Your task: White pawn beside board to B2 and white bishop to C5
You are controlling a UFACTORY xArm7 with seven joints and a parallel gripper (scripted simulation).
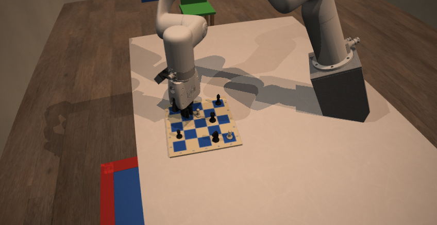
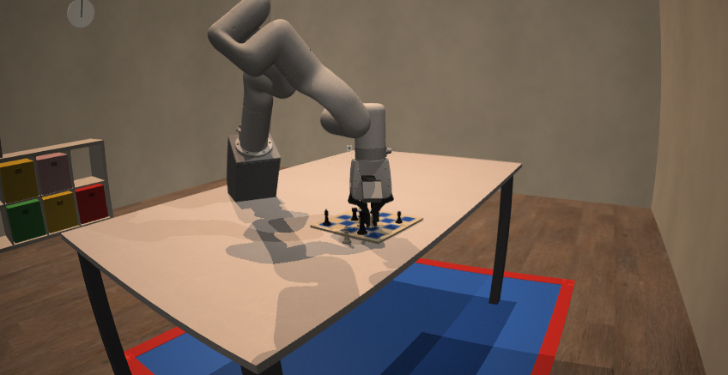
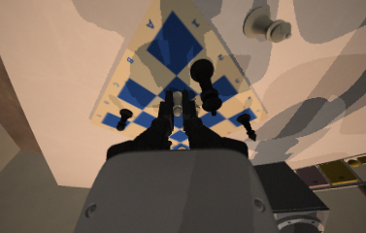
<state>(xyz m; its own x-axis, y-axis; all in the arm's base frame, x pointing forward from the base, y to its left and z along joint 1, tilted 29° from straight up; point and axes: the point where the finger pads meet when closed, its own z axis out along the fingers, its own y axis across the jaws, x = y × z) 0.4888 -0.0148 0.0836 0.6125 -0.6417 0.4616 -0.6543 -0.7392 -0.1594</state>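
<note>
My gripper is now 4 cm to the left of the tall black piece. From my hand the other things lie so: white bishop (10 cm to the right, 1 cm below); then black pawn (4 cm ahead, 8 cm to the left, 2 cm below); then chessboard (4 cm behind, 4 cm to the left, 3 cm below).
</note>
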